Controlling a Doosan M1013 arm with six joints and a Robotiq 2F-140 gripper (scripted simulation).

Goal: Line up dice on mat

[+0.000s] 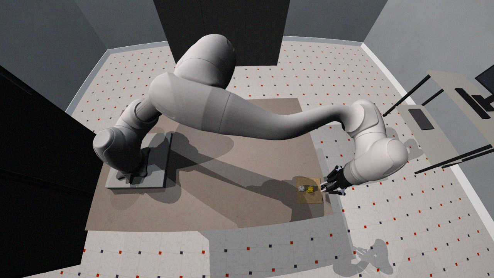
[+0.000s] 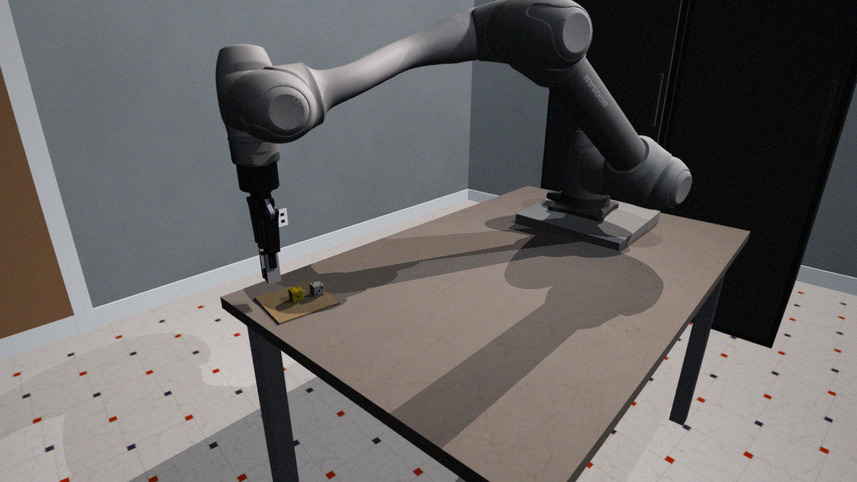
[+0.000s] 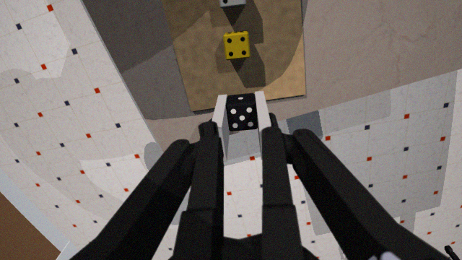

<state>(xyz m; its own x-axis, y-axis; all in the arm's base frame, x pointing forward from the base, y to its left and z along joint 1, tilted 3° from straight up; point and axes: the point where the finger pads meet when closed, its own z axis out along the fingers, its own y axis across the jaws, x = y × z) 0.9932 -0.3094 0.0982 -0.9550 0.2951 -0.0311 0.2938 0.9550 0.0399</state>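
Right now the yellow die is 50 mm behind my hand, 10 mm to the left of it and 80 mm below it. The rest, counted from my hand: tan mat (50 mm behind, 10 mm to the left, 100 mm below); then black die (20 mm below); then grey die (90 mm behind, 30 mm to the left, 80 mm below).
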